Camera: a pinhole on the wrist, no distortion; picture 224 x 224 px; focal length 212.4 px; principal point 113.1 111.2 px. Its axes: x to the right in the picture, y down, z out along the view. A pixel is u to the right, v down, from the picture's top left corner.
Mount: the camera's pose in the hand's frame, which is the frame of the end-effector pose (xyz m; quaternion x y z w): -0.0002 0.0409 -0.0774 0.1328 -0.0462 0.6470 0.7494
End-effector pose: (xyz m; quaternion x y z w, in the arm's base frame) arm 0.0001 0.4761 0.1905 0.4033 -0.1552 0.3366 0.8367
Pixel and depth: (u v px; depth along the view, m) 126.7 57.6 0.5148
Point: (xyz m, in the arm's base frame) 0.1926 0.2056 0.4998
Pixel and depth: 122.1 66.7 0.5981
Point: 0.2150 0.1327 0.5346
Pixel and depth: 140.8 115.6 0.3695
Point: 0.0362 0.2631 0.3881
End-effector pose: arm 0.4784 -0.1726 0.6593 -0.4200 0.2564 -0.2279 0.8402
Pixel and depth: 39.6 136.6 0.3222
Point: 0.5679 -0.1135 0.8920
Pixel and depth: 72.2 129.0 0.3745
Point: 0.6226 -0.0774 0.8987
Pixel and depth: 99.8 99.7 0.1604
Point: 0.5397 -0.1496 0.7007
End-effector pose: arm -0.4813 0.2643 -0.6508 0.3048 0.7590 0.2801 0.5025
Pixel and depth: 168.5 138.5 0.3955
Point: -0.1633 0.3379 -0.7358
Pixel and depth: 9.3 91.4 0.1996
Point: -0.4254 0.2220 -0.7722
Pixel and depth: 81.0 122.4 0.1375
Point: -0.4376 0.2639 -0.6800
